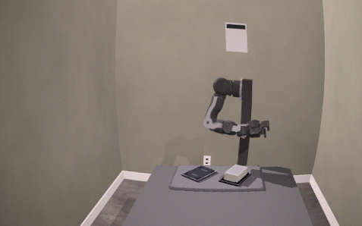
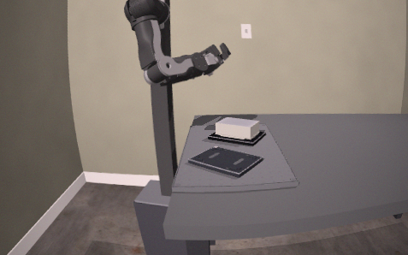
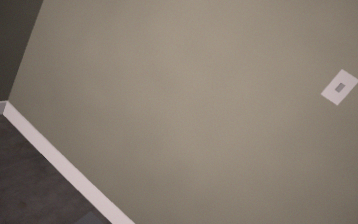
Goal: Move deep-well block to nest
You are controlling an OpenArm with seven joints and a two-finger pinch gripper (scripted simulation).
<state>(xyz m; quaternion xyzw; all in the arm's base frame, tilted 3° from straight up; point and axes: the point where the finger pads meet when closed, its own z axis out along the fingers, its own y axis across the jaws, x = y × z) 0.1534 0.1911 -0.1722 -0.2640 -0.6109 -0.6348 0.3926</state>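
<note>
My gripper is now 11 cm short of the white deep-well block, 16 cm to the left of it and 23 cm above it. Round my hand: plate nest N1: 11 cm ahead, 16 cm to the right, 25 cm below; A1 mark: 6 cm ahead, 29 cm to the right, 25 cm below; plate nest N2: 10 cm ahead, 37 cm to the right, 25 cm below.
</note>
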